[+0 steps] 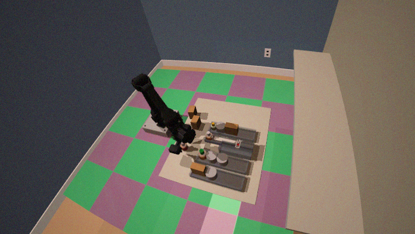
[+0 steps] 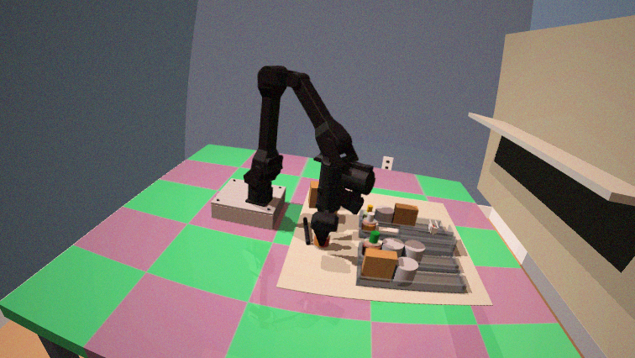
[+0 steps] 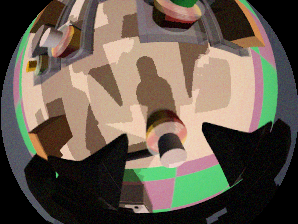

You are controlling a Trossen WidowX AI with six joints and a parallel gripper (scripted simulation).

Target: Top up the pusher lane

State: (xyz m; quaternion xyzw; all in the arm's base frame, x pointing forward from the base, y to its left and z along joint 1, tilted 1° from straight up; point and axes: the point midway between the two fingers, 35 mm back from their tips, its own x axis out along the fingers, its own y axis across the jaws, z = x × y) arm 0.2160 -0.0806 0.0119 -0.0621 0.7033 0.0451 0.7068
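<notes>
My gripper tip is 60 mm past the black pen, 60 mm to the right of it and 20 mm above it. Also, from my gripper tip: pusher plate (220 mm ahead, 100 mm to the left, 20 mm above); then red mark (300 mm ahead, 110 mm to the left, 40 mm above).
</notes>
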